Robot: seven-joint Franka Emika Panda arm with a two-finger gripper.
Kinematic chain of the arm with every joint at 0, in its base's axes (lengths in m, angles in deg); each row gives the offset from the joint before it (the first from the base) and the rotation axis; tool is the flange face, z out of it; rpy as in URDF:
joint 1: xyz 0 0 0.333 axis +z
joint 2: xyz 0 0 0 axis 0.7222 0.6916 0
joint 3: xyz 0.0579 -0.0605 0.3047 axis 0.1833 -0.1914 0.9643
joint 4: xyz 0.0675 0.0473 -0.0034 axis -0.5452 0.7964 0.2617
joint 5: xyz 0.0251 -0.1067 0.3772 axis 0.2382 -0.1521 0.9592
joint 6: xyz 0 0 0 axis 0.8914 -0.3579 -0.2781
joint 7: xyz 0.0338 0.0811 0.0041 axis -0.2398 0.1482 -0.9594
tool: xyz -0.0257 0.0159 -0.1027 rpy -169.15 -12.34 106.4
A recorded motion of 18 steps. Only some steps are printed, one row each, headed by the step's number.
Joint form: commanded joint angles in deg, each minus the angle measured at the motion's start. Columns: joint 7, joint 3, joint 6, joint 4, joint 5, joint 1, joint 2.
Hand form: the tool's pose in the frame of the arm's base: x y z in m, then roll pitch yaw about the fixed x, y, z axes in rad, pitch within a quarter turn. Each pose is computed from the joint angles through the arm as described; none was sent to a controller.
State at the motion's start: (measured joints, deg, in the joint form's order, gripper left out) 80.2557 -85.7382 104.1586 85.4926 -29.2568 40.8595 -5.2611
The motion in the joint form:
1: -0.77 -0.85 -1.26 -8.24 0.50 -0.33 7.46
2: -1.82 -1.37 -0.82 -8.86 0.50 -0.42 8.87
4: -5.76 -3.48 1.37 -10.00 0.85 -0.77 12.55
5: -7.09 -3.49 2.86 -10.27 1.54 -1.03 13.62
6: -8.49 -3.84 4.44 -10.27 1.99 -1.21 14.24
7: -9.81 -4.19 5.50 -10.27 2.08 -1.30 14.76
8: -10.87 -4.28 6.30 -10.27 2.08 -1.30 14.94
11: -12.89 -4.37 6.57 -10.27 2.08 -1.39 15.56
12: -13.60 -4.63 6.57 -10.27 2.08 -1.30 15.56
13: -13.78 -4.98 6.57 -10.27 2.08 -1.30 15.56
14: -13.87 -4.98 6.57 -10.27 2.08 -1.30 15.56
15: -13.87 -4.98 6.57 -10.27 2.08 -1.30 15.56
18: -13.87 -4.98 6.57 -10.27 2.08 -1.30 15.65
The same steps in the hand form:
1: 0.6509 -0.1157 0.5331 -3.0702 -0.0323 -0.8972
2: 0.6562 -0.1225 0.5229 -3.0786 -0.0326 -0.8887
4: 0.6679 -0.1487 0.4939 -3.0955 -0.0422 -0.8610
5: 0.6733 -0.1519 0.4859 -3.0823 -0.0485 -0.8459
6: 0.6764 -0.1579 0.4813 -3.0713 -0.0626 -0.8333
7: 0.6784 -0.1629 0.4771 -3.0698 -0.0740 -0.8185
8: 0.6799 -0.1642 0.4763 -3.0667 -0.0854 -0.8021
11: 0.6814 -0.1665 0.4693 -3.0747 -0.0839 -0.7695
12: 0.6810 -0.1679 0.4695 -3.0773 -0.0859 -0.7594
13: 0.6801 -0.1713 0.4697 -3.0797 -0.0877 -0.7616
14: 0.6801 -0.1713 0.4697 -3.0798 -0.0878 -0.7600
15: 0.6801 -0.1713 0.4697 -3.0798 -0.0878 -0.7600
18: 0.6803 -0.1713 0.4686 -3.0808 -0.0866 -0.7600

